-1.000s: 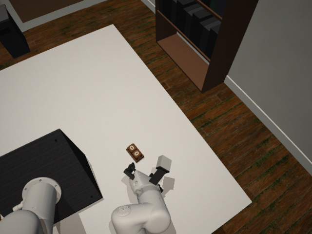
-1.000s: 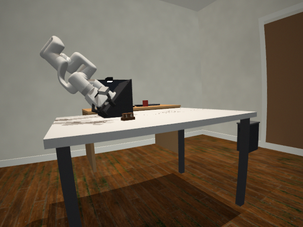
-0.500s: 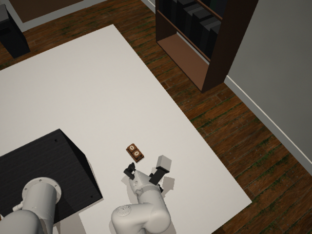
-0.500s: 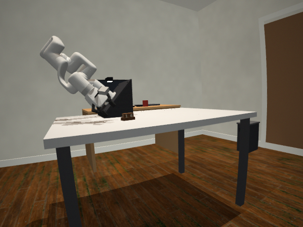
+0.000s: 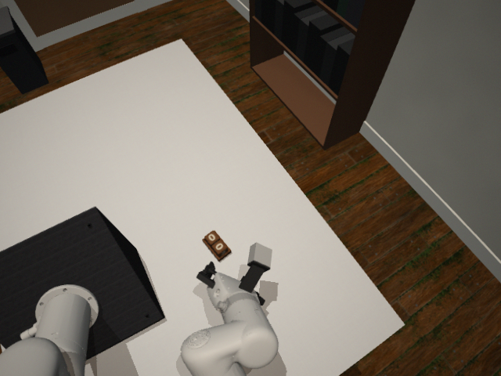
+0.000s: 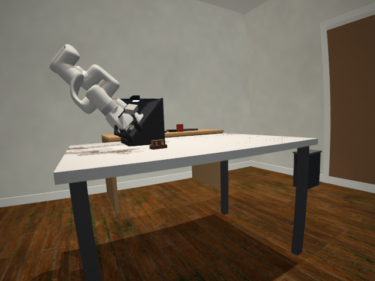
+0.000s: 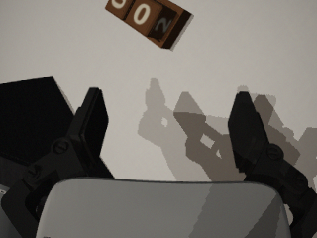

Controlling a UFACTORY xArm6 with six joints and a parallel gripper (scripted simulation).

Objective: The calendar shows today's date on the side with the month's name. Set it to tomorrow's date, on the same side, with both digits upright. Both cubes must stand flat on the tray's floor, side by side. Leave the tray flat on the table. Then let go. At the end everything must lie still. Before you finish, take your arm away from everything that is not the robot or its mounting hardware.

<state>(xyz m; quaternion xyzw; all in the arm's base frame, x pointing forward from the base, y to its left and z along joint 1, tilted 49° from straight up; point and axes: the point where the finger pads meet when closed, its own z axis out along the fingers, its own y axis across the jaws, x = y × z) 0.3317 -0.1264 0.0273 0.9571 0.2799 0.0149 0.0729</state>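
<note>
My gripper is now 10 cm to the right of the brown tray, 6 cm above it and 2 cm short of it.
</note>
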